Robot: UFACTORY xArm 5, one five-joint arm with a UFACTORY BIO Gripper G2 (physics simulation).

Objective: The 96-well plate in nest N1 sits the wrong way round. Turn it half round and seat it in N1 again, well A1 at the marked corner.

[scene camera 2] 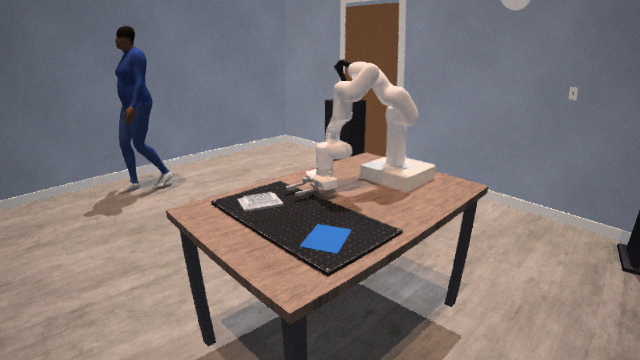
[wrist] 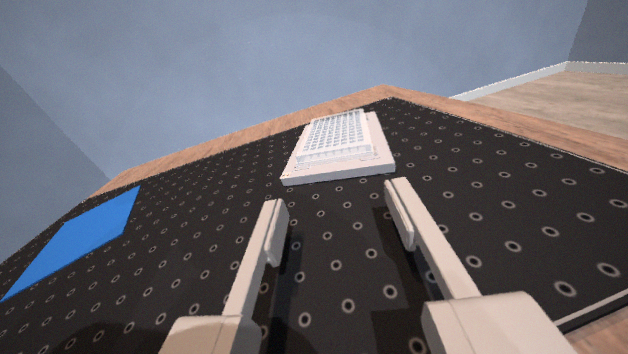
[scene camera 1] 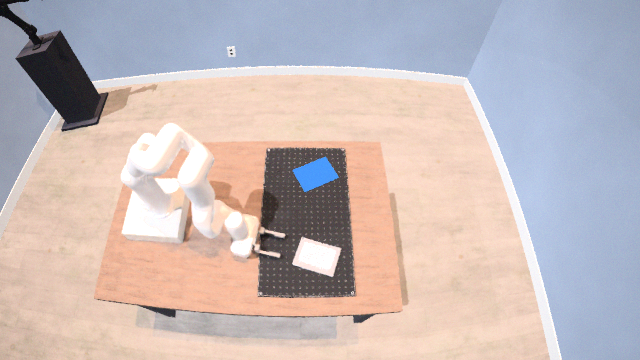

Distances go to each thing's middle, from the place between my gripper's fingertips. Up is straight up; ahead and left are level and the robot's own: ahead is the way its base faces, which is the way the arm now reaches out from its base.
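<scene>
Counting from my hand, I find the flat blue sheet (scene camera 2: 325,238) 330 mm to the left, 190 mm ahead and 30 mm below. Going by their middles, of the things named here that sheet is the farthest from my hand. The 96-well plate (scene camera 1: 311,254) is 60 mm to the right of my hand, 130 mm ahead of it and 10 mm below it, while the pale nest (wrist: 385,164) is 60 mm to the right of my hand, 130 mm ahead of it and 20 mm below it.
</scene>
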